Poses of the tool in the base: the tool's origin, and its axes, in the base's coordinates. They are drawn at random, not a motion.
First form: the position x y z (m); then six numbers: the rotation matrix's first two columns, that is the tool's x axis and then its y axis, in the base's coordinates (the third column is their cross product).
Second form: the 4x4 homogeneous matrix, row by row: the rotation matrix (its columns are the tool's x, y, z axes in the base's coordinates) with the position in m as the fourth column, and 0 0 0 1 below. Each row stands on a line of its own. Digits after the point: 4 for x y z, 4 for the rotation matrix.
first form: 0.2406, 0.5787, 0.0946, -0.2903, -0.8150, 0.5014, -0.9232, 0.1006, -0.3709
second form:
-0.2903, -0.9232, 0.2518, 0.2406
-0.8150, 0.1006, -0.5706, 0.5787
0.5014, -0.3709, -0.7816, 0.0946
0, 0, 0, 1

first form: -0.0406, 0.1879, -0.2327, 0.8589, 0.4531, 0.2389, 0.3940, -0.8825, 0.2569
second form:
0.8589, 0.3940, 0.3272, -0.0406
0.4531, -0.8825, -0.1265, 0.1879
0.2389, 0.2569, -0.9365, -0.2327
0, 0, 0, 1

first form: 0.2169, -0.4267, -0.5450, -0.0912, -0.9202, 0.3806, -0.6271, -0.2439, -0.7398
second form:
-0.0912, -0.6271, 0.7736, 0.2169
-0.9202, -0.2439, -0.3061, -0.4267
0.3806, -0.7398, -0.5548, -0.5450
0, 0, 0, 1

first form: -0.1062, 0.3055, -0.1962, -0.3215, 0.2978, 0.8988, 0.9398, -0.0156, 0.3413
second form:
-0.3215, 0.9398, 0.1157, -0.1062
0.2978, -0.0156, 0.9544, 0.3055
0.8988, 0.3413, -0.2749, -0.1962
0, 0, 0, 1

